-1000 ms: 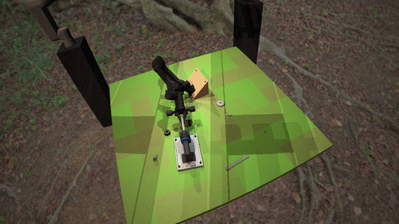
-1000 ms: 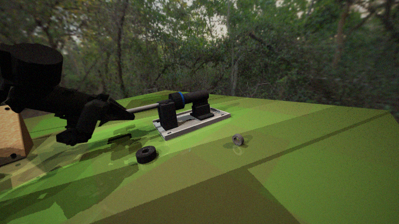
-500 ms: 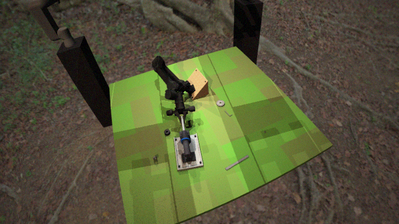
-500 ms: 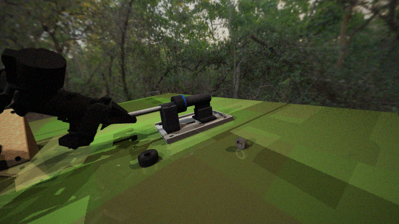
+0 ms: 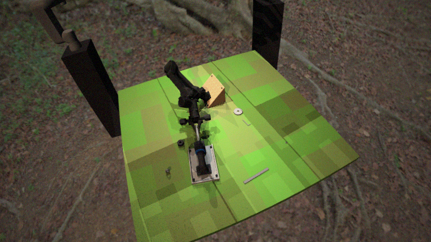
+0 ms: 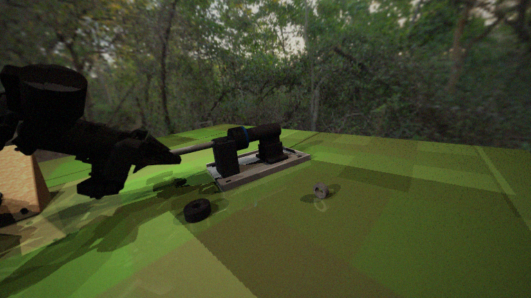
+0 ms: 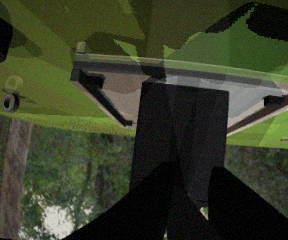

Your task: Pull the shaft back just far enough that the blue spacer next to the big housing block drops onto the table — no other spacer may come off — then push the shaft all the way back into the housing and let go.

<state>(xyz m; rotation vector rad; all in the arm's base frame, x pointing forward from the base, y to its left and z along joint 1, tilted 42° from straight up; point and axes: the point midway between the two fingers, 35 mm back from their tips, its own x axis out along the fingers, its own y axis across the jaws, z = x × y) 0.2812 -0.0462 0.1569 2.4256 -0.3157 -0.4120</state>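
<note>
Now: gripper tip 5 cm short of the grey shaft, 1 cm to the left of it and 2 cm below it. Round my gripper tip: black ring (1 cm behind, 11 cm to the right, 5 cm below); blue spacer (14 cm ahead, 2 cm to the right, 2 cm above).
</note>
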